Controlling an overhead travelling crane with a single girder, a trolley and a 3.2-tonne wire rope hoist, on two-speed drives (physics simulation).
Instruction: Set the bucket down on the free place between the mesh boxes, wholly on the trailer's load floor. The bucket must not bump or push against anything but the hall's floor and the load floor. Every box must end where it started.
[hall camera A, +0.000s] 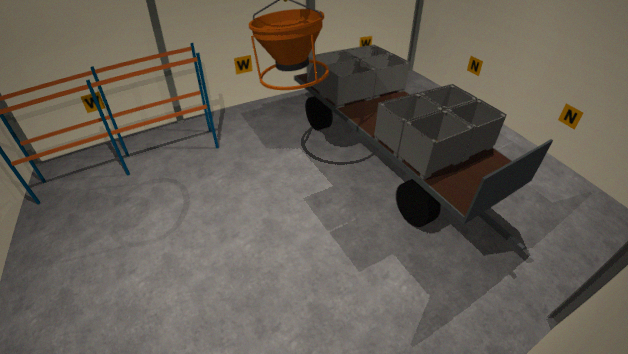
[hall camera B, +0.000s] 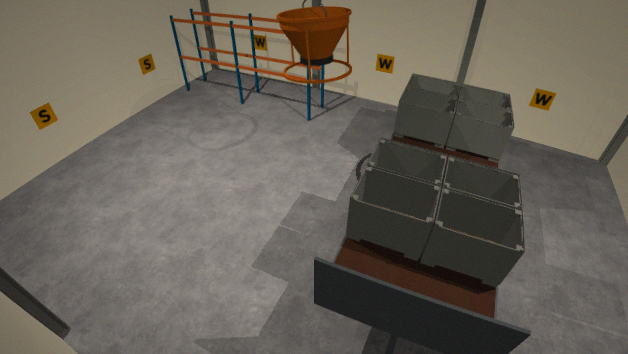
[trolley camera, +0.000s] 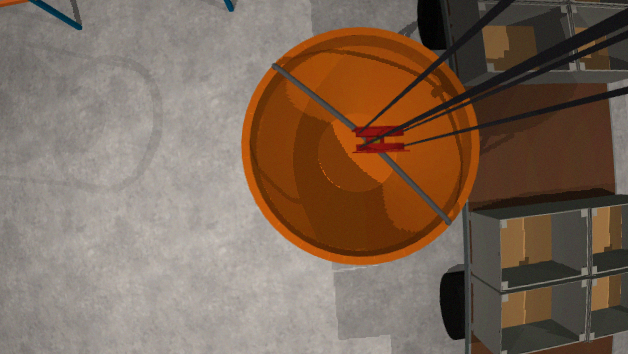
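Note:
The orange bucket (hall camera A: 287, 42) (hall camera B: 315, 37) (trolley camera: 345, 220) hangs upright in the air from my hook (trolley camera: 381, 139), which is shut on its bail. In the trolley view the bucket is mostly beside the trailer, level with the gap, its right rim overlapping the load floor's edge. The brown load floor (hall camera A: 364, 112) (hall camera B: 445, 151) (trolley camera: 550, 140) shows between two groups of grey mesh boxes. The group nearer the headboard (hall camera A: 450, 145) (hall camera B: 385, 230) (trolley camera: 485, 240) and the far group (hall camera A: 355, 87) (hall camera B: 425, 120) (trolley camera: 467, 52) stand upright. The bucket's foot ring is hidden in the trolley view.
A blue and orange rack (hall camera A: 108, 127) (hall camera B: 237, 65) stands along the W wall. The headboard (hall camera A: 512, 177) (hall camera B: 415, 305) closes one trailer end. Black wheels (hall camera A: 418, 202) (trolley camera: 452, 305) show at the trailer's side. A ring shadow lies on the floor beside the trailer.

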